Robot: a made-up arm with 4 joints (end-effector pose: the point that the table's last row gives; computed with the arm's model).
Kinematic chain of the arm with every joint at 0, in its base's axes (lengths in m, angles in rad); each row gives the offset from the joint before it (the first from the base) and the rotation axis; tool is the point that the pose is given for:
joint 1: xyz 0 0 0.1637 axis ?
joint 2: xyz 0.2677 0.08 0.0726 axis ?
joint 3: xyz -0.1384 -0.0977 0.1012 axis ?
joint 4: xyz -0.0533 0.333 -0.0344 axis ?
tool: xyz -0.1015 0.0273 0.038
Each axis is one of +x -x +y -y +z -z.
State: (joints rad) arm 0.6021 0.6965 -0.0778 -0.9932
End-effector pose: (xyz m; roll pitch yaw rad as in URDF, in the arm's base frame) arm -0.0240 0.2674 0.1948 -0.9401 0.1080 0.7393
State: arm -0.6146 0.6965 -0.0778 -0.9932
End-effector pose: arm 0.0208 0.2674 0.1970 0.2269 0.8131 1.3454
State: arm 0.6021 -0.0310 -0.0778 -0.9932
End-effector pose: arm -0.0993 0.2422 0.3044 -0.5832 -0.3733 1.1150
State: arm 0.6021 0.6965 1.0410 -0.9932
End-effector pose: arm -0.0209 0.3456 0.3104 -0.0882 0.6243 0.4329
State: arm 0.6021 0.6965 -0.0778 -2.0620
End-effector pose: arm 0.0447 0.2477 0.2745 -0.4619 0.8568 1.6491
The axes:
joint 1: -y
joint 2: -x
joint 3: +y
joint 4: -z

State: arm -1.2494 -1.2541 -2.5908 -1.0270
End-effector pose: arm 0.2995 0.1016 0.0131 -0.9528 -0.7779 0.0129
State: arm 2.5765 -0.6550 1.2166 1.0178
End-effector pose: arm -0.3128 0.2364 -0.1359 1.0021 -1.0457 -0.8444
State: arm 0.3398 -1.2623 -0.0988 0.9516
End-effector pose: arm -0.1028 0.0900 0.5726 1.2707 0.5500 -0.3618
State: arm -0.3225 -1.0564 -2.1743 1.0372
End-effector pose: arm 0.2845 0.2176 0.4708 1.5751 0.4379 -2.0858
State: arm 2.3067 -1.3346 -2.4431 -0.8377
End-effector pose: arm -0.3415 0.1144 0.1720 2.9743 1.2010 -2.3986
